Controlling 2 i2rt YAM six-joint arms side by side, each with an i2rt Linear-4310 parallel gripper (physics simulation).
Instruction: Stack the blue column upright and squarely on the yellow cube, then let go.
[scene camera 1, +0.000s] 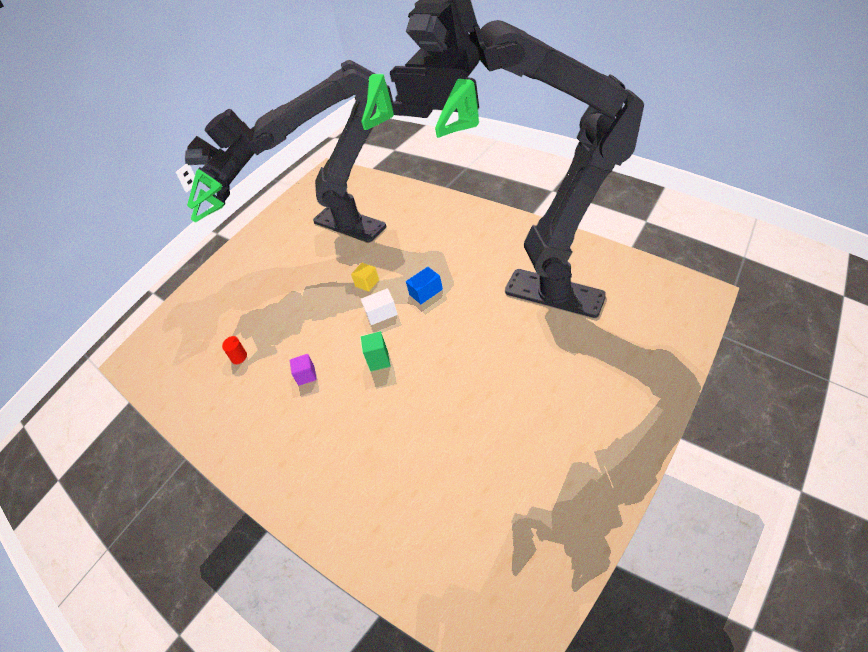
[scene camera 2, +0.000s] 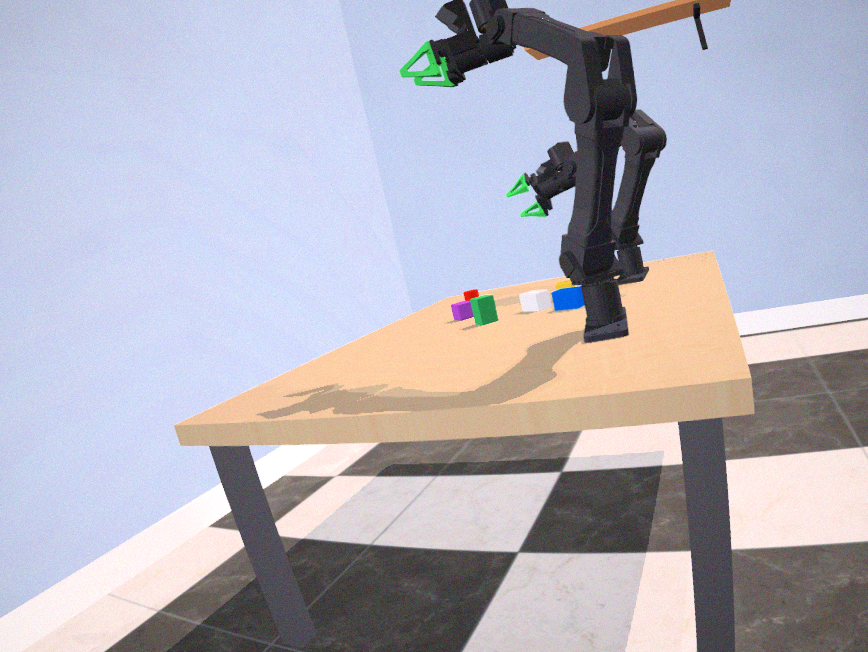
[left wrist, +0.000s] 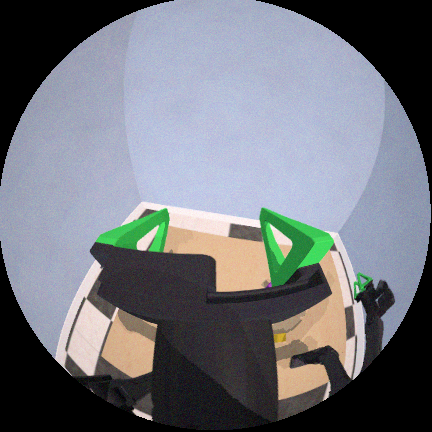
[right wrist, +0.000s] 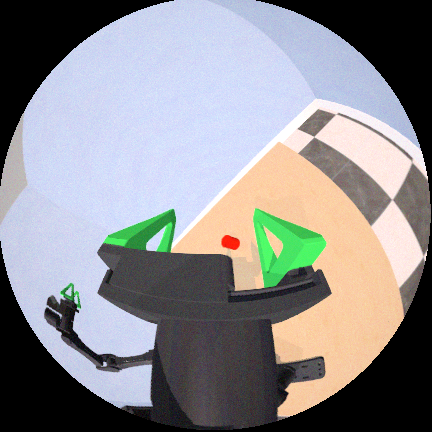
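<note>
The blue column (scene camera 1: 423, 285) (scene camera 2: 566, 298) lies on its side on the table, to the right of the yellow cube (scene camera 1: 364, 277) (scene camera 2: 564, 284) (left wrist: 280, 338) in scene camera 1 and apart from it. In scene camera 2 the column partly hides the cube. The column does not show in either wrist view. My left gripper (scene camera 1: 401, 131) (scene camera 2: 409, 77) (left wrist: 213, 212) is open and empty, high above the table. My right gripper (scene camera 1: 192, 207) (scene camera 2: 514, 205) (right wrist: 214, 213) is open and empty, raised at the left of scene camera 1, away from both objects.
A white block (scene camera 1: 379, 306) (scene camera 2: 535, 301) lies close to the yellow cube and the blue column. A green block (scene camera 1: 375, 350) (scene camera 2: 484, 309), a purple cube (scene camera 1: 303, 369) (scene camera 2: 461, 310) and a red cylinder (scene camera 1: 234, 350) (scene camera 2: 470, 294) (right wrist: 230, 242) also rest on the table (scene camera 1: 421, 477) (scene camera 2: 652, 336).
</note>
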